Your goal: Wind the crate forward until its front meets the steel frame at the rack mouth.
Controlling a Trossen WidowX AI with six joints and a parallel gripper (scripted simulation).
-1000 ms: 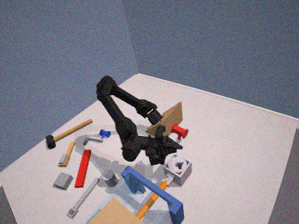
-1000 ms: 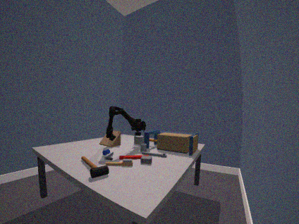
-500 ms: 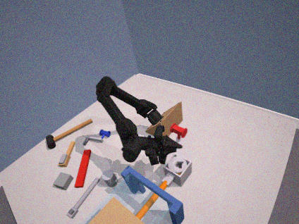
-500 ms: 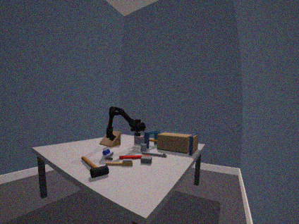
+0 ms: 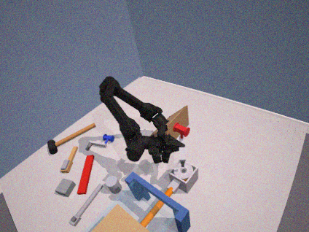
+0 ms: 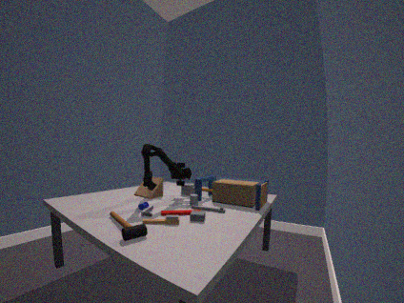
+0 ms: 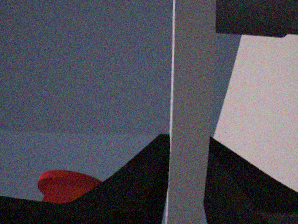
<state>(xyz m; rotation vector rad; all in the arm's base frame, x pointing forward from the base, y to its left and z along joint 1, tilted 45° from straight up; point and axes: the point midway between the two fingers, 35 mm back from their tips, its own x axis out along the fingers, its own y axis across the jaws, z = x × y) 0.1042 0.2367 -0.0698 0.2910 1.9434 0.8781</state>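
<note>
My gripper tip is now 30 mm past the red knob, 40 mm to the left of it and 40 mm below it. From my gripper tip the other things lie so: winch handle: 20 mm to the right, 10 mm above; grey winch: 30 mm ahead, 10 mm to the left, 150 mm below; blue steel frame: 210 mm ahead, 40 mm to the left, 70 mm below.
</note>
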